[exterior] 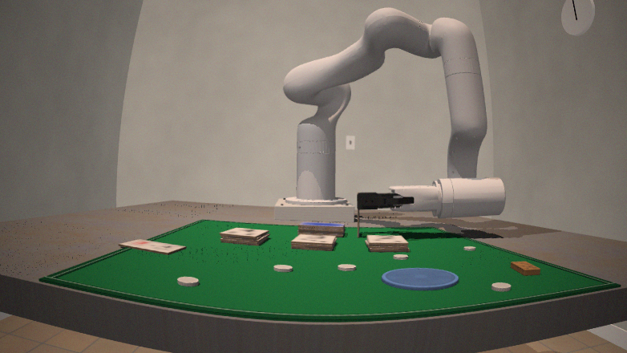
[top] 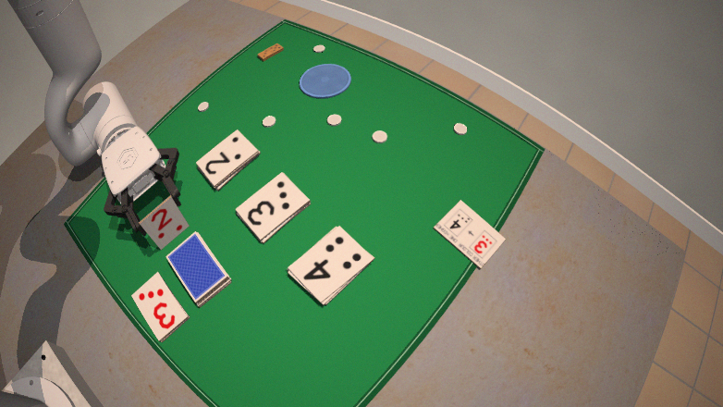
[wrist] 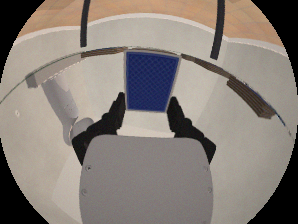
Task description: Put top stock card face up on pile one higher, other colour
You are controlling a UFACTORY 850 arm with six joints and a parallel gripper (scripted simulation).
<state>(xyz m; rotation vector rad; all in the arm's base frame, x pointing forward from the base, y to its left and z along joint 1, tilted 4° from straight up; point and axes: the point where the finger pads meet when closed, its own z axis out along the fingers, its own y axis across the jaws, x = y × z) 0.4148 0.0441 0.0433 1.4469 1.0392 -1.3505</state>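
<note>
Now: hand 3 cm above the card and 1 cm to the left of it. The rest, counted from my hand: green card cloth (16 cm ahead, 9 cm to the right, 9 cm below).
</note>
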